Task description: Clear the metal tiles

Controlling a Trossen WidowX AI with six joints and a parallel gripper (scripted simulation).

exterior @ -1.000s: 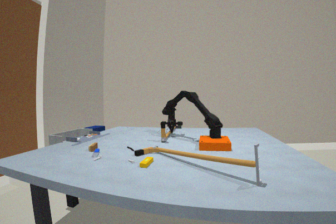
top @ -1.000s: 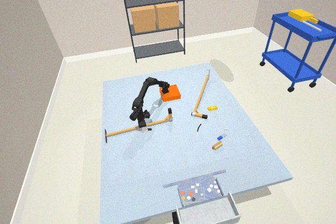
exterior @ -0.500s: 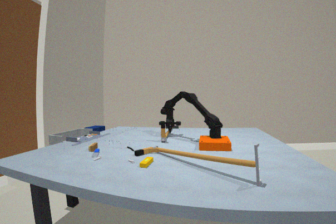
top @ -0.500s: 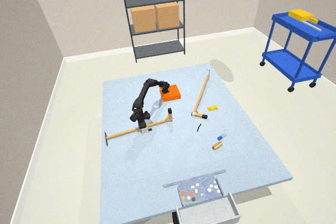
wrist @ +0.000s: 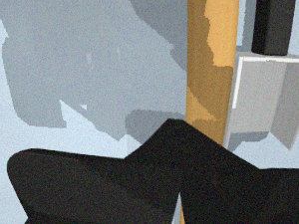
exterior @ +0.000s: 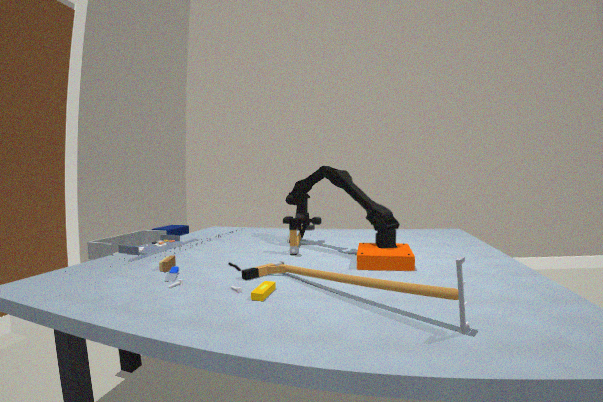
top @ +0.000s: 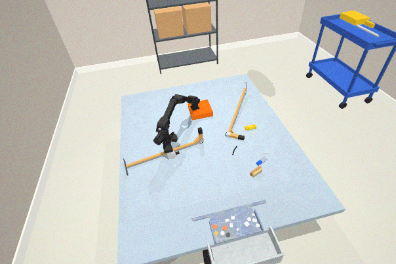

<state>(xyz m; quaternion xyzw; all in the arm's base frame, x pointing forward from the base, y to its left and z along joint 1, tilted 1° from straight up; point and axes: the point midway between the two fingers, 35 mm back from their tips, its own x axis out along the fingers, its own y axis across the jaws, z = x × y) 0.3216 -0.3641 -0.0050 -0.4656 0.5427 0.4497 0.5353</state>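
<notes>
Now: gripper tip 50 mm below the scraper, 20 mm to the left of it and 20 mm short of it. The rest, counted from my gripper tip: white-and-black piece (50 mm ahead, 30 mm to the left, 10 mm below); then wooden block (470 mm to the left, 450 mm ahead); then black curved strip (440 mm to the left, 220 mm ahead, 10 mm below).
</notes>
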